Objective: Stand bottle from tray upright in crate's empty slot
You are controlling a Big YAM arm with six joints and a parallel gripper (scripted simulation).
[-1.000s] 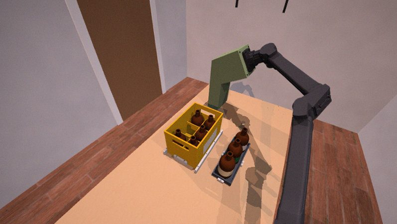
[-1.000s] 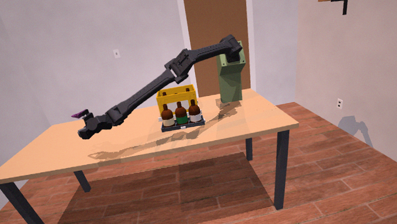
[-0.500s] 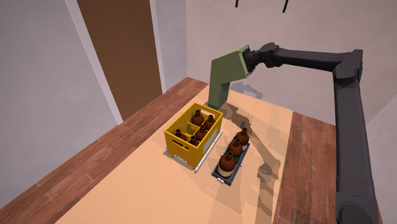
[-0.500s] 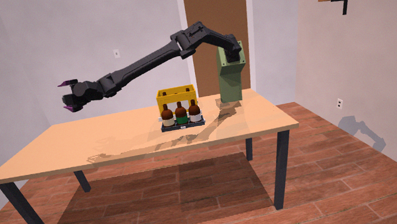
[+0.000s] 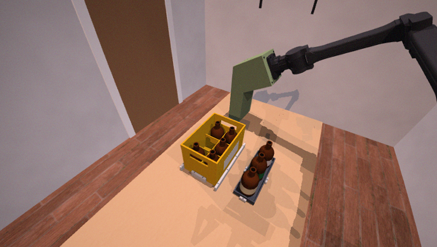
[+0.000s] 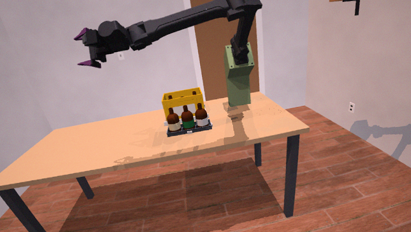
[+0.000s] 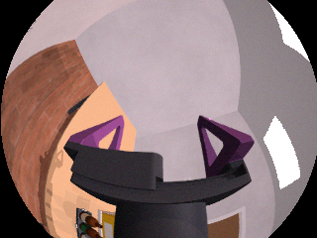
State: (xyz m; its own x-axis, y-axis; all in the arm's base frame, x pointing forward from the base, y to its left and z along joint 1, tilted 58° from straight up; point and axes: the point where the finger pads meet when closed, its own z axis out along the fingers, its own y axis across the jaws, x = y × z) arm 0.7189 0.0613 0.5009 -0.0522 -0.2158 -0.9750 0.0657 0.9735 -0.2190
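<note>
The glass bottle lies 34 cm behind my hand, 31 cm to the right of it and 48 cm below it. From my hand the other things lie so: dark tray 34 cm behind, 31 cm to the right, 55 cm below; then yellow crate 31 cm behind, 54 cm to the right, 48 cm below.
</note>
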